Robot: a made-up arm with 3 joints. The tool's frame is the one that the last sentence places.
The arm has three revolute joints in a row. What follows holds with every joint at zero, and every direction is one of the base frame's. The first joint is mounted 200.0 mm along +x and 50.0 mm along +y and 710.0 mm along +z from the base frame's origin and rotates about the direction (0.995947, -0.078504, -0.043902), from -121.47 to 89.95 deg. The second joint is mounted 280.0 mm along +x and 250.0 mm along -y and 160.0 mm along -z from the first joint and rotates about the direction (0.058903, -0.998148, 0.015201), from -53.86 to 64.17 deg. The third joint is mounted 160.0 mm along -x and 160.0 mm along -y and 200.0 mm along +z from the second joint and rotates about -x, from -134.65 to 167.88 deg. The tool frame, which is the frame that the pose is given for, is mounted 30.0 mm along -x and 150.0 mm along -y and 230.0 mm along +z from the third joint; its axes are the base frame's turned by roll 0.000, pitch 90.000 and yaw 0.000 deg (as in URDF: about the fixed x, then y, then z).
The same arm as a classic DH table. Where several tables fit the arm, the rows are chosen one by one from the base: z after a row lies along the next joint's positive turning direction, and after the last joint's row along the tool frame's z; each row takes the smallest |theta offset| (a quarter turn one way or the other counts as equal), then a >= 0, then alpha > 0; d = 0 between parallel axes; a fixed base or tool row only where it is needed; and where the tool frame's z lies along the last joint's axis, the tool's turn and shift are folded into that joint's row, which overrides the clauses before.
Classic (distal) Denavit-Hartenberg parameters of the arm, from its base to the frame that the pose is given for. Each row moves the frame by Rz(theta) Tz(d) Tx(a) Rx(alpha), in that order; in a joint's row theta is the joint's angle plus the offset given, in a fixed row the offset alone. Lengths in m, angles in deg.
base (fixed): a 0.0656; alpha 92.52; d 0.7186; theta offset 85.49
joint 1: a -0.1516; alpha -82.16; d 0.4703; theta offset 88.77
joint 2: a 0.1975; alpha -93.38; d 0.3895; theta offset 2.61
joint 3: a 0.2746; alpha 180; d 0; theta offset -33.98
tool (fixed): a 0; alpha 0; d -0.1996; theta offset 146.89
Joint limits (deg, base to tool): -121.47..89.95 -53.86..64.17 -134.65..167.88

